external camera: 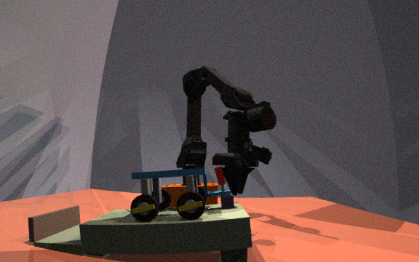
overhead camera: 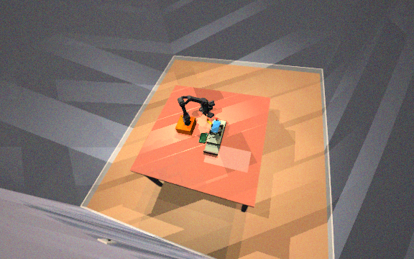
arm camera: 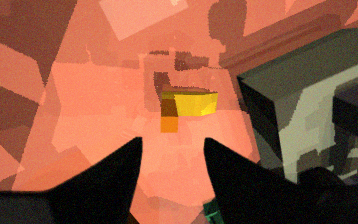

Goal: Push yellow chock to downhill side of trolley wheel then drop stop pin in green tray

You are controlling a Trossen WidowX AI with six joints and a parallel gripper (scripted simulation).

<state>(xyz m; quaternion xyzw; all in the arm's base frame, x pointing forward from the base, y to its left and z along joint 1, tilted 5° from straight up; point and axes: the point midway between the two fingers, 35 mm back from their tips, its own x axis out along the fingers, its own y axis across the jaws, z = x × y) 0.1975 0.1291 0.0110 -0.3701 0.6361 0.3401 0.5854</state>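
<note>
Now: gripper tip 80 mm above the yellow chock, 20 mm short of it and 10 mm to the left of it. Round my gripper tip: stop pin (120 mm ahead, 50 mm to the right, 30 mm above); then grey-green ramp (150 mm to the right, 140 mm ahead, 50 mm below); then blue trolley (150 mm to the right, 140 mm ahead, 10 mm above).
</note>
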